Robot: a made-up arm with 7 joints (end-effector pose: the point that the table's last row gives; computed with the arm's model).
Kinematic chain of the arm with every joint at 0, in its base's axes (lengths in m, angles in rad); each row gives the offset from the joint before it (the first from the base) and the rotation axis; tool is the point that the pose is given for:
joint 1: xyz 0 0 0.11 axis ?
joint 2: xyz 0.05 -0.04 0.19 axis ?
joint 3: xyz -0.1 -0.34 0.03 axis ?
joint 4: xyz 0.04 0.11 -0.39 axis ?
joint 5: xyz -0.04 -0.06 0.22 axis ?
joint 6: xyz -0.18 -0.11 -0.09 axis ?
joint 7: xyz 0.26 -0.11 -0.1 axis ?
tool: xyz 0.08 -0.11 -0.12
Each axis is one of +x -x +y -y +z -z.
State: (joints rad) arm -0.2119 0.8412 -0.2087 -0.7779 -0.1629 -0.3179 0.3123
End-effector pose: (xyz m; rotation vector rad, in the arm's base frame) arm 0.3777 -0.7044 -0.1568 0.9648 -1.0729 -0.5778
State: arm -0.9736 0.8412 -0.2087 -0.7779 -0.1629 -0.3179 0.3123
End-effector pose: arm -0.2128 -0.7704 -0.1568 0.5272 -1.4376 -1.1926
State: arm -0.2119 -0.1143 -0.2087 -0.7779 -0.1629 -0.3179 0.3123
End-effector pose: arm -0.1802 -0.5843 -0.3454 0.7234 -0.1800 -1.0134
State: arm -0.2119 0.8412 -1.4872 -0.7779 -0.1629 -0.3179 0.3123
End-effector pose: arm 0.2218 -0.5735 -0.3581 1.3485 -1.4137 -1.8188
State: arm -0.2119 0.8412 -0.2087 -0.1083 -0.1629 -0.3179 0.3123
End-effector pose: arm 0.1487 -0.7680 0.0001 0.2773 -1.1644 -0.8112
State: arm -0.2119 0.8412 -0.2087 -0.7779 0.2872 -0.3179 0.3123
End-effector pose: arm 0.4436 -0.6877 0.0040 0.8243 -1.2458 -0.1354
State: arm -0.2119 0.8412 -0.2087 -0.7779 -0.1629 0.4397 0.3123
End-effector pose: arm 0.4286 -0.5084 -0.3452 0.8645 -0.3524 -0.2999
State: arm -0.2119 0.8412 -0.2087 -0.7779 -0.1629 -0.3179 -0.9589
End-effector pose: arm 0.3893 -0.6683 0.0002 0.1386 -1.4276 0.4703
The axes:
joint 1: +z
joint 2: -y
joint 3: +z
joint 4: -x
joint 5: +z
joint 6: +y
joint 7: -z

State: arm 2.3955 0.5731 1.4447 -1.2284 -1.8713 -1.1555 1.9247
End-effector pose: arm 0.3105 0.6013 -0.0414 0.5052 0.0997 0.1531
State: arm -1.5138 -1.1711 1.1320 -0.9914 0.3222 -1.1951 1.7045
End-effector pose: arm -0.3417 0.3466 -0.0462 -1.9094 -0.6842 1.8136
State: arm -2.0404 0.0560 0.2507 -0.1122 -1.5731 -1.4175 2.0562
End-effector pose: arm -0.2976 0.4488 0.1280 0.7840 1.1022 0.6972
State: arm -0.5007 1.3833 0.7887 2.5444 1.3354 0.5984 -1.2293
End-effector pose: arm 0.0093 -0.2705 0.2919 -0.8116 1.6553 -1.2553
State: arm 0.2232 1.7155 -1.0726 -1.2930 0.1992 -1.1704 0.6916
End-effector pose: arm 0.8623 -0.4916 0.1579 -2.2218 1.1631 0.3408
